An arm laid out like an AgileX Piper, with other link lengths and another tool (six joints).
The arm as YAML. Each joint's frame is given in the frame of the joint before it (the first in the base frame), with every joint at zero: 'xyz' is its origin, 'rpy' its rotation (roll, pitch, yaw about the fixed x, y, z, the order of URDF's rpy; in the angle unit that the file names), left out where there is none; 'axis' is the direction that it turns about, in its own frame. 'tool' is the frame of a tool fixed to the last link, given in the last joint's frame.
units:
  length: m
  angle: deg
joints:
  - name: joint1
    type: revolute
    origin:
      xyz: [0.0, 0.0, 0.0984]
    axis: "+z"
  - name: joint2
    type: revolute
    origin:
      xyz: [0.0, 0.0, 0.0]
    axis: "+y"
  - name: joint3
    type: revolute
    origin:
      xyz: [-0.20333, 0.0, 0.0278]
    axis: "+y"
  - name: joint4
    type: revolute
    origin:
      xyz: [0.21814, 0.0, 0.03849]
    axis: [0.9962, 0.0, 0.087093]
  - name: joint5
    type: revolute
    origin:
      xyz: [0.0, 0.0, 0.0]
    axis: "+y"
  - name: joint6
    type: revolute
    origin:
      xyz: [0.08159, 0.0, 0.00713]
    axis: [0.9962, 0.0, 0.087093]
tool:
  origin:
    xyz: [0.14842, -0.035, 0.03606]
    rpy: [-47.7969, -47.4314, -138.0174]
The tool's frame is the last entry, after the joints.
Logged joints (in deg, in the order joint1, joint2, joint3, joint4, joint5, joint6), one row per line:
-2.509, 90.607, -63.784, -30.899, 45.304, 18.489
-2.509, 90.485, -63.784, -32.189, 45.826, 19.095
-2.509, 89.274, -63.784, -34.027, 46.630, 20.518
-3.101, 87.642, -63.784, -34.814, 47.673, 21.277
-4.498, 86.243, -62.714, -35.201, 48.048, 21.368
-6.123, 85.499, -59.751, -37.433, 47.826, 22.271
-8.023, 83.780, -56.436, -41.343, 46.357, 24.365
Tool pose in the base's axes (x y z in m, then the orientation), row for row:
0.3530, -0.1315, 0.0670, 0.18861, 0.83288, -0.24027, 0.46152
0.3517, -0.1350, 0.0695, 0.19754, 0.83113, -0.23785, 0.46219
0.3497, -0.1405, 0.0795, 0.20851, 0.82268, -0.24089, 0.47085
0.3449, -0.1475, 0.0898, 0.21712, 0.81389, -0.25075, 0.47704
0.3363, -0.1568, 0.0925, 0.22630, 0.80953, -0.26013, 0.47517
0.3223, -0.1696, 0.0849, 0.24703, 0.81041, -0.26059, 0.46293
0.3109, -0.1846, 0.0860, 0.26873, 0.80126, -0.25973, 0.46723
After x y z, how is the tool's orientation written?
As a quaternion, w x y z.
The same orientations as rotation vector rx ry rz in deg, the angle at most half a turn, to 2 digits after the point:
134.22, -38.72, 74.37
133.29, -38.15, 74.12
131.16, -38.41, 75.07
129.17, -39.80, 75.71
127.86, -41.08, 75.05
126.62, -40.71, 72.33
123.80, -40.13, 72.19

